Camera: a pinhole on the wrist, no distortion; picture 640 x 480 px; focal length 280.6 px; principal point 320.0 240.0 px. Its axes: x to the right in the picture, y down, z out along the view. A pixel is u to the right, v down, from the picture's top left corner.
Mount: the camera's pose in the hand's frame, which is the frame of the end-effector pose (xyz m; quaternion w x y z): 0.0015 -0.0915 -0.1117 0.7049 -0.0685 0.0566 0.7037
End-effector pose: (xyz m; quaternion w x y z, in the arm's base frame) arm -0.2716 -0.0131 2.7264 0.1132 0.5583 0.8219 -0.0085
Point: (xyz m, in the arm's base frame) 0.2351 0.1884 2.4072
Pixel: 563.2 203.4
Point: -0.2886 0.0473 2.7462
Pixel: 567.7 73.5
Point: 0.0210 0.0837 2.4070
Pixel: 469.1 210.3
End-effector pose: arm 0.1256 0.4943 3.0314 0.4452 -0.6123 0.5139 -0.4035
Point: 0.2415 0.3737 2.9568
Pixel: 433.0 85.2
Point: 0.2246 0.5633 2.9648
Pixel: 409.2 299.7
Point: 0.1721 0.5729 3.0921
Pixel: 297.6 365.9
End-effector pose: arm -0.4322 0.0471 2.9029 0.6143 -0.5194 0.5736 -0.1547
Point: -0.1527 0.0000 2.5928
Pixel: 413.6 44.0
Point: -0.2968 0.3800 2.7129
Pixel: 467.9 307.0
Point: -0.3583 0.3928 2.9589
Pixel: 398.3 460.8
